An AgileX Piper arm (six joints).
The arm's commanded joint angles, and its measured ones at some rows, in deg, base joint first. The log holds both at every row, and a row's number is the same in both.
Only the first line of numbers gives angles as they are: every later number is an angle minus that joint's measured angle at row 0.
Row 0, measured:
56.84 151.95 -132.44 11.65 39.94 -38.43
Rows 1 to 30, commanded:
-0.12 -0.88 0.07 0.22 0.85 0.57
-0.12 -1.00 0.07 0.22 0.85 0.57
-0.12 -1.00 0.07 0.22 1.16 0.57
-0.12 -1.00 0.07 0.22 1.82 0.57
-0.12 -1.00 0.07 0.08 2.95 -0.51
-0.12 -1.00 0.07 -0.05 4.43 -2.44
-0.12 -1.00 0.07 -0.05 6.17 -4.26
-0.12 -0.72 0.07 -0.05 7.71 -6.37
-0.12 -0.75 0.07 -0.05 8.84 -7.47
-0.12 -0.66 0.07 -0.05 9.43 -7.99
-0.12 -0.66 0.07 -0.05 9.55 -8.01
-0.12 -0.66 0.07 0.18 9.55 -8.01
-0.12 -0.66 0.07 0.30 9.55 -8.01
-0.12 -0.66 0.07 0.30 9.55 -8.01
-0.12 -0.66 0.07 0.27 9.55 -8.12
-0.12 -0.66 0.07 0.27 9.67 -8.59
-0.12 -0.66 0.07 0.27 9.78 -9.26
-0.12 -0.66 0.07 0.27 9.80 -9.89
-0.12 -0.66 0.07 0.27 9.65 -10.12
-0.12 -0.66 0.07 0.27 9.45 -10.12
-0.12 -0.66 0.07 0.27 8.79 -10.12
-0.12 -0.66 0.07 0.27 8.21 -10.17
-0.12 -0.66 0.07 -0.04 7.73 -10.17
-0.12 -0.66 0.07 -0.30 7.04 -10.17
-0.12 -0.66 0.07 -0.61 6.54 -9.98
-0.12 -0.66 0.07 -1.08 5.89 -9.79
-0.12 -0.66 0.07 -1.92 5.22 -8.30
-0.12 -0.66 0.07 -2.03 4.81 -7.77
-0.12 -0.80 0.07 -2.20 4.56 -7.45
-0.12 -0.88 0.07 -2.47 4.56 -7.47
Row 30, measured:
-0.16 -0.56 0.00 -1.20 6.03 -8.86
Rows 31 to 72, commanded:
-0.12 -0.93 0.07 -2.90 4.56 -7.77
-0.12 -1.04 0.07 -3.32 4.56 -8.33
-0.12 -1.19 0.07 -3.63 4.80 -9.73
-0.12 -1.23 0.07 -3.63 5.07 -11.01
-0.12 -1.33 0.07 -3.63 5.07 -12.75
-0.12 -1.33 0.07 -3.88 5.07 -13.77
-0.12 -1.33 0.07 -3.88 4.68 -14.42
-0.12 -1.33 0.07 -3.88 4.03 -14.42
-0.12 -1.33 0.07 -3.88 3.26 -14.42
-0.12 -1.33 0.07 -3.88 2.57 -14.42
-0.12 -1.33 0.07 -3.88 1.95 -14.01
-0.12 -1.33 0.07 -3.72 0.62 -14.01
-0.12 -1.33 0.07 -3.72 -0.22 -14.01
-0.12 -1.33 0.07 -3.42 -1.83 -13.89
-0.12 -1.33 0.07 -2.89 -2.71 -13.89
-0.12 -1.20 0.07 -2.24 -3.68 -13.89
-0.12 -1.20 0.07 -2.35 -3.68 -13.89
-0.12 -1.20 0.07 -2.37 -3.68 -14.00
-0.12 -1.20 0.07 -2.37 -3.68 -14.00
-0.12 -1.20 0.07 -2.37 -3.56 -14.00
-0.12 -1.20 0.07 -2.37 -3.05 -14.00
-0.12 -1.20 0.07 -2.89 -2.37 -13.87
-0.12 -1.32 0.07 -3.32 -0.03 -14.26
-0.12 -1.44 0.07 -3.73 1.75 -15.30
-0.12 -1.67 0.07 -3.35 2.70 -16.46
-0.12 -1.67 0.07 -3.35 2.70 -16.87
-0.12 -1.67 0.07 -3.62 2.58 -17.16
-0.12 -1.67 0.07 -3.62 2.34 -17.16
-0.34 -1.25 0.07 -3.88 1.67 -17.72
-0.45 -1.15 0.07 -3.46 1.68 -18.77
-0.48 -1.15 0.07 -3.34 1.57 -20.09
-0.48 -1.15 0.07 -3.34 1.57 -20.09
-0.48 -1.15 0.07 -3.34 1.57 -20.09
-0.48 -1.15 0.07 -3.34 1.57 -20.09
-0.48 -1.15 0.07 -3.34 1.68 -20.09
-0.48 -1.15 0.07 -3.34 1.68 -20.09
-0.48 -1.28 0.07 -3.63 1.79 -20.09
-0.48 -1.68 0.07 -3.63 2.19 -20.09
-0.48 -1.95 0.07 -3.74 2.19 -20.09
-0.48 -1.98 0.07 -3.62 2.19 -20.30
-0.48 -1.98 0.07 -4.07 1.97 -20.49
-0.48 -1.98 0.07 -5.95 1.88 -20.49
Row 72, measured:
-0.15 -0.81 0.00 -3.48 2.32 -19.67
